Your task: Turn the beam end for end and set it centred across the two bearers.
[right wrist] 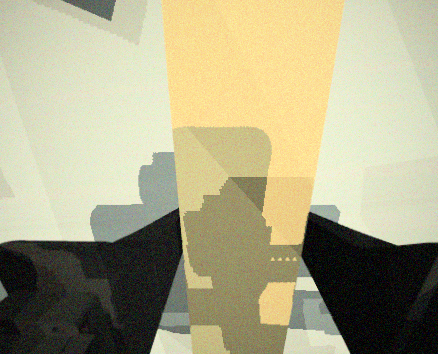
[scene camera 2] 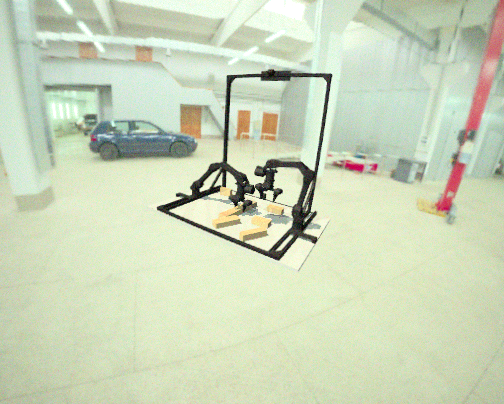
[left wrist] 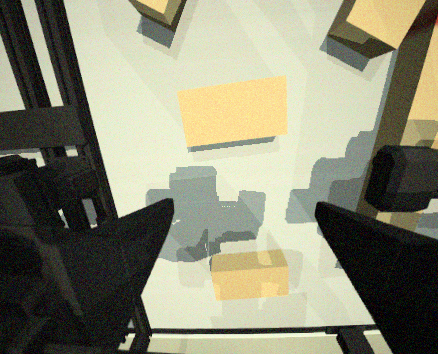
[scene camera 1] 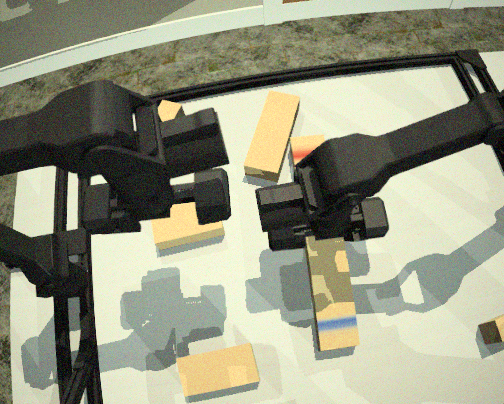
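Pixels of known places: left gripper, fingertip midpoint: (scene camera 2: pixel 267 200) (left wrist: pixel 244 206) (scene camera 1: pixel 170 225); right gripper, fingertip midpoint: (right wrist: pixel 237 211) (scene camera 2: pixel 239 210) (scene camera 1: pixel 322 240); left arm's base, link origin: (scene camera 2: pixel 297 227) (left wrist: pixel 74 178) (scene camera 1: pixel 70 280); right arm's base, link origin: (scene camera 2: pixel 195 195).
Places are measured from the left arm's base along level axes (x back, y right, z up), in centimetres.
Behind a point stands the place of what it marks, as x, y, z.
The long beam (scene camera 1: pixel 337 305) @[-45.6, 12.0, 1.9] (scene camera 2: pixel 231 212) @[-45.2, -11.7, 2.0] (left wrist: pixel 425 100) @[-44.9, -7.6, 2.0] (right wrist: pixel 250 75) @[-46.6, -7.3, 1.9] has a blue band near its lower end and a red band near its upper end in scene camera 1. My right gripper (scene camera 1: pixel 327 230) @[-46.0, 0.1, -0.9] (scene camera 2: pixel 241 204) @[-46.0, 0.1, -0.9] (right wrist: pixel 237 211) @[-46.0, 0.1, -0.9] is shut on it between the bands; its height is hard to tell. Two short blocks, seemingly the bearers, lie left of it: the upper (scene camera 1: pixel 187 227) @[-23.6, -5.7, 1.9] (scene camera 2: pixel 261 220) @[-22.6, -8.9, 1.9] (left wrist: pixel 232 112) @[-23.2, -7.4, 1.9], and the lower (scene camera 1: pixel 218 370) @[-25.4, 18.9, 1.9] (scene camera 2: pixel 275 209) @[-23.8, 16.0, 1.2] (left wrist: pixel 250 282) @[-25.1, 18.4, 1.9]. My left gripper (scene camera 1: pixel 160 205) (scene camera 2: pixel 268 194) @[-23.3, -1.7, 13.7] (left wrist: pixel 244 206) @[-23.3, -1.7, 13.7] is open and empty above the upper part of that area.
A longer block (scene camera 1: pixel 272 132) @[-41.3, -21.4, 1.9] (scene camera 2: pixel 226 221) @[-39.7, -24.8, 1.8] lies close to the beam's red end. Another block (scene camera 1: pixel 170 110) @[-22.6, -30.6, 2.5] (scene camera 2: pixel 253 233) @[-17.9, -27.4, 2.0] shows behind my left gripper. A dark-ended block (scene camera 1: pixel 490 332) @[-70.8, 23.0, 1.5] is at the right edge. A black frame (scene camera 1: pixel 300 76) @[-50.2, -36.0, -0.5] borders the table.
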